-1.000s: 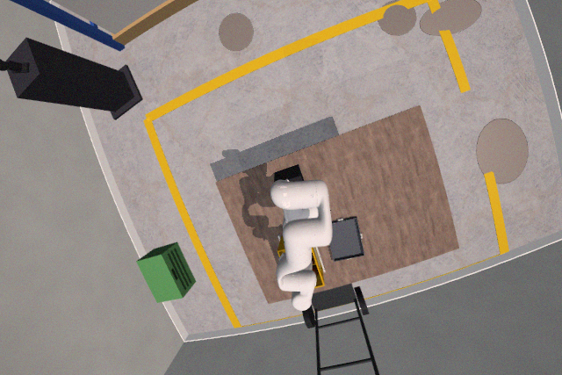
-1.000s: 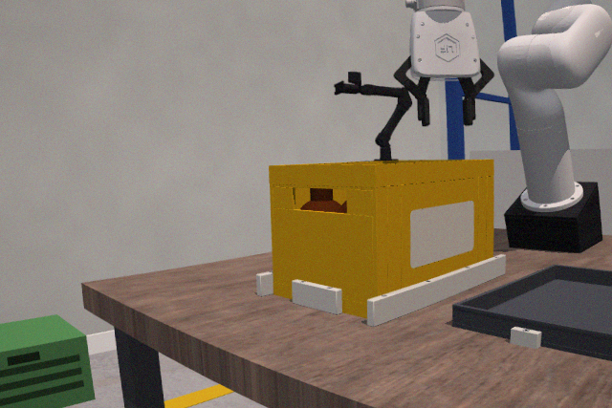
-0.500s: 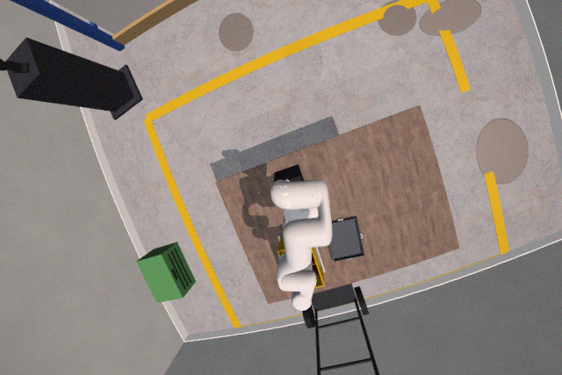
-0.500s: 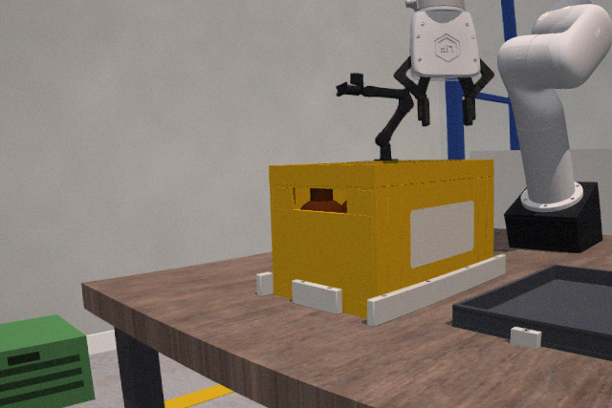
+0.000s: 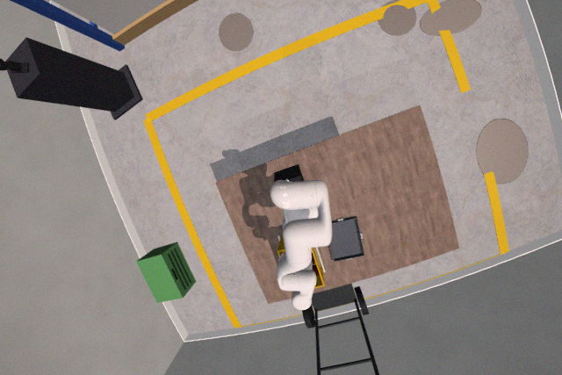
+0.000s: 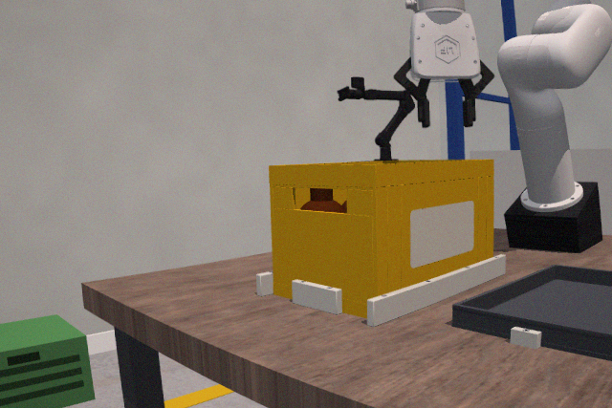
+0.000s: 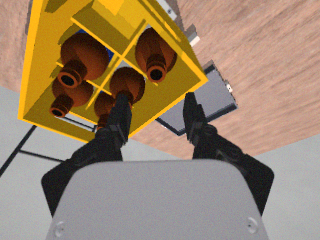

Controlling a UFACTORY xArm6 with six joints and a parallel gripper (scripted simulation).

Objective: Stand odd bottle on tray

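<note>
Right now my hand is 80 mm short of the yellow crate, 50 mm to the left of it and 160 mm above it. Also, from my hand: dark tray 110 mm ahead, 220 mm to the left, 230 mm below.
</note>
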